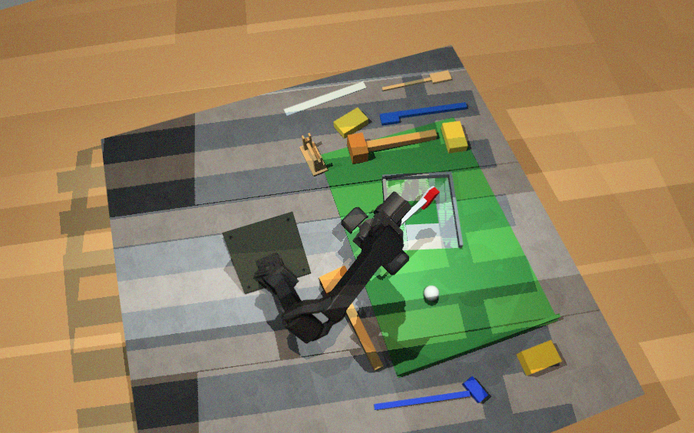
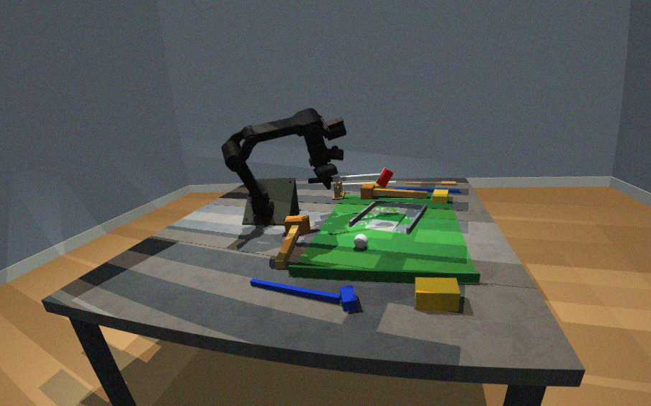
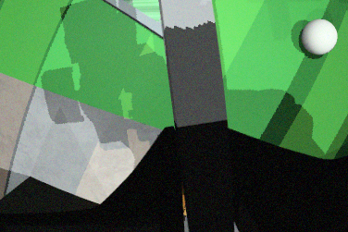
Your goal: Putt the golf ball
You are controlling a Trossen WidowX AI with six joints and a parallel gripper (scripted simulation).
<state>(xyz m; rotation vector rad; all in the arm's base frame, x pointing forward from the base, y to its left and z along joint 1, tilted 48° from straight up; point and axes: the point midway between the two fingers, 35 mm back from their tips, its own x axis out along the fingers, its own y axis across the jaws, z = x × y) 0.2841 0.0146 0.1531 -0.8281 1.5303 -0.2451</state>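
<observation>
Now: gripper tip 8 cm short of the red putter, 3 cm to the right of it and 2 cm below it. The rest, counted from my gripper tip: white golf ball (11 cm ahead, 14 cm to the right, 13 cm below); green mat (20 cm ahead, 3 cm to the left, 15 cm below); blue putter (1 cm behind, 39 cm to the right, 14 cm below).
</observation>
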